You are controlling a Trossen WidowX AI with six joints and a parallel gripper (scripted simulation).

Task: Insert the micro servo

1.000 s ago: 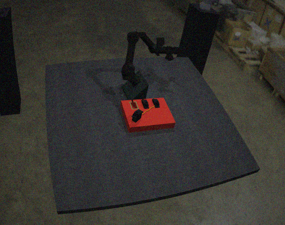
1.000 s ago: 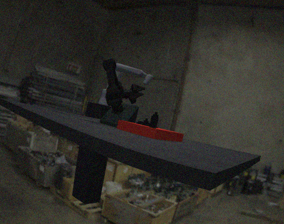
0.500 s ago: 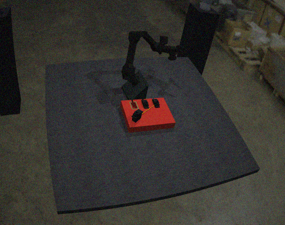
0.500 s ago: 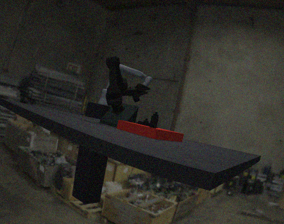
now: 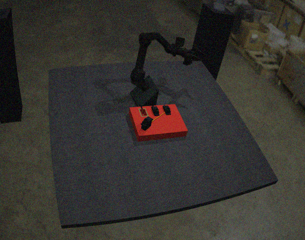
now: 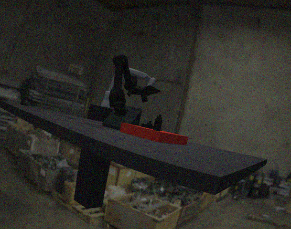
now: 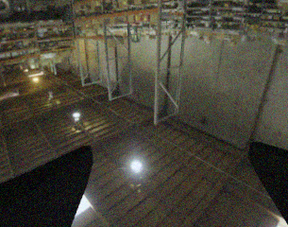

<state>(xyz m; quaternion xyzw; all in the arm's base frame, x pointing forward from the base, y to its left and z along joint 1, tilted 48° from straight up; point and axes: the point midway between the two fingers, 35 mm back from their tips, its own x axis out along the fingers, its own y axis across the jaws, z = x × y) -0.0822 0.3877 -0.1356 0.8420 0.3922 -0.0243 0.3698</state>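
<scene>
The red deck is 370 mm to the right of my gripper tip, 330 mm ahead of it and 280 mm below it.
</scene>
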